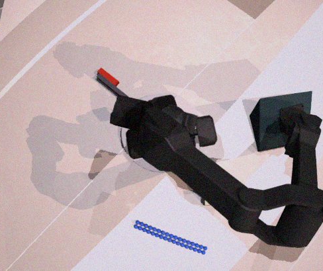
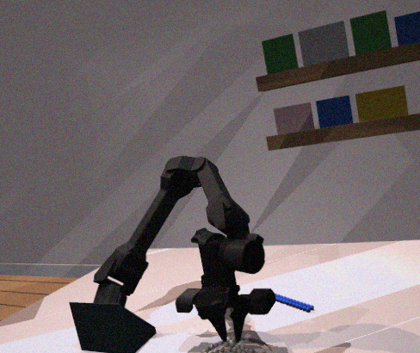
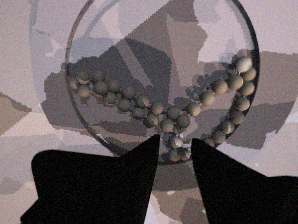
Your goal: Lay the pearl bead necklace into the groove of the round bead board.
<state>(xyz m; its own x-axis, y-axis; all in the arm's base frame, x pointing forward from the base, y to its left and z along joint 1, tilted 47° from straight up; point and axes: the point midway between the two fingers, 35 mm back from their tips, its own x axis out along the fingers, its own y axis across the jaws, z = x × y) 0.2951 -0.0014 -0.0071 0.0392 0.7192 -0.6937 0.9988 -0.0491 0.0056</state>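
My gripper tip is now 2 cm short of the round bead board, 4 cm to the left of it and 1 cm above it. Round my gripper tip: small beige cube: 6 cm behind, 14 cm to the left; grey block: 13 cm ahead, 21 cm to the right, 1 cm below.
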